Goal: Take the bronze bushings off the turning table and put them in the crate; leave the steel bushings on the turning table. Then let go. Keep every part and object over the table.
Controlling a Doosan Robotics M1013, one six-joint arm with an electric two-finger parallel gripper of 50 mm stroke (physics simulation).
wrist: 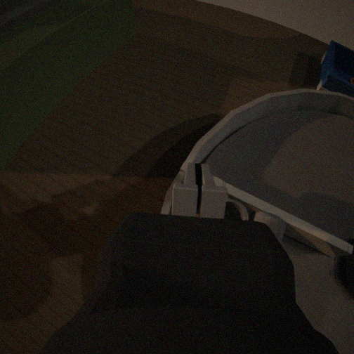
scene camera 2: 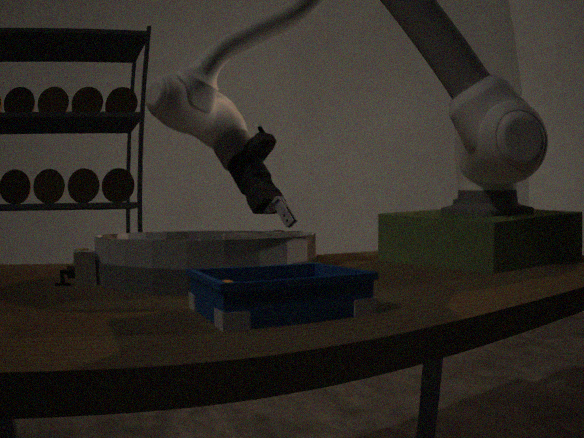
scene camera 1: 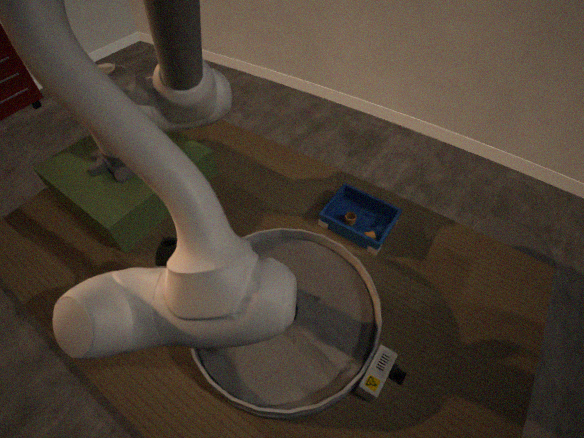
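Where they show: gripper, between the fingertips: point(scene camera 2: 292, 224); arm's base, origin of its link: point(scene camera 2: 488, 213).
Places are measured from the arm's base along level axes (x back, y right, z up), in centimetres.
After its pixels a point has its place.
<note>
My gripper point(scene camera 2: 291, 224) {x -47.3, y 8.2, z -1.8 cm} point(wrist: 196, 177) is shut, its fingers together with nothing visible between them, tilted above the turning table's edge. The turning table point(scene camera 1: 280, 385) {x -76.1, y 17.5, z -6.2 cm} point(scene camera 2: 200, 250) {x -70.3, y -15.4, z -4.8 cm} point(wrist: 310, 150) is a round grey tray with a raised rim. In the wrist view, a grey ring edge point(wrist: 242, 206) and a rounded grey part point(wrist: 270, 223), apparently steel bushings, show beside the fingers near the straight bar point(wrist: 295, 218). The fingers and gripper body hide what lies behind them. The blue crate point(scene camera 1: 345, 231) {x -63.5, y -23.7, z -8.6 cm} point(scene camera 2: 300, 305) {x -63.6, y -37.8, z -9.4 cm} point(wrist: 333, 75) holds an upright bronze bushing point(scene camera 1: 350, 218) {x -62.3, y -28.0, z -8.4 cm} and another bronze bushing point(scene camera 1: 370, 234) {x -69.6, y -26.7, z -7.9 cm} at its corner.
The arm covers the turning table's left part in scene camera 1. A labelled box point(scene camera 1: 377, 372) {x -89.5, y 3.4, z -5.7 cm} point(scene camera 2: 85, 267) {x -88.9, y -2.2, z -8.4 cm} stands against the table's rim. The green base block point(scene camera 1: 115, 200) {x -13.3, y 13.2, z 0.1 cm} point(scene camera 2: 440, 240) {x -18.0, y -3.2, z -5.6 cm} point(wrist: 50, 75) carries the arm. A shelf rack point(scene camera 2: 144, 125) stands behind.
</note>
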